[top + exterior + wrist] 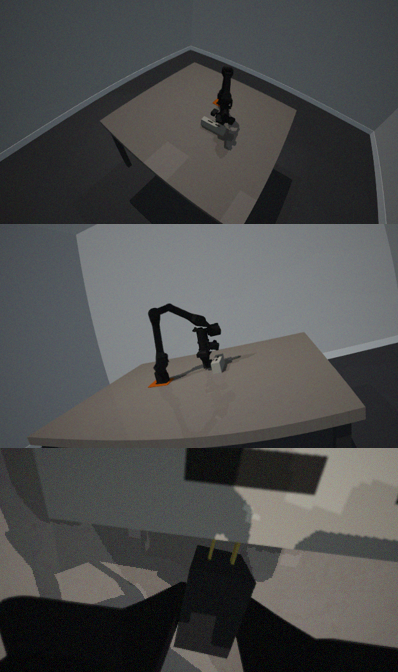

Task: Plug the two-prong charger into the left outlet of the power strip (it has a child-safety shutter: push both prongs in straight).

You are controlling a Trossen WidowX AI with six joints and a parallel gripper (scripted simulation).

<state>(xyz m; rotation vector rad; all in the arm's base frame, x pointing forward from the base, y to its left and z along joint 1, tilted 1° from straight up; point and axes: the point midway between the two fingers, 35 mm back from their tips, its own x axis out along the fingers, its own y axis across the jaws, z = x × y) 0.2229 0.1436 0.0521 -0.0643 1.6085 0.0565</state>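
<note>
Now: the black two-prong charger 20 mm ahead of my gripper tip and 10 mm above it.
</note>
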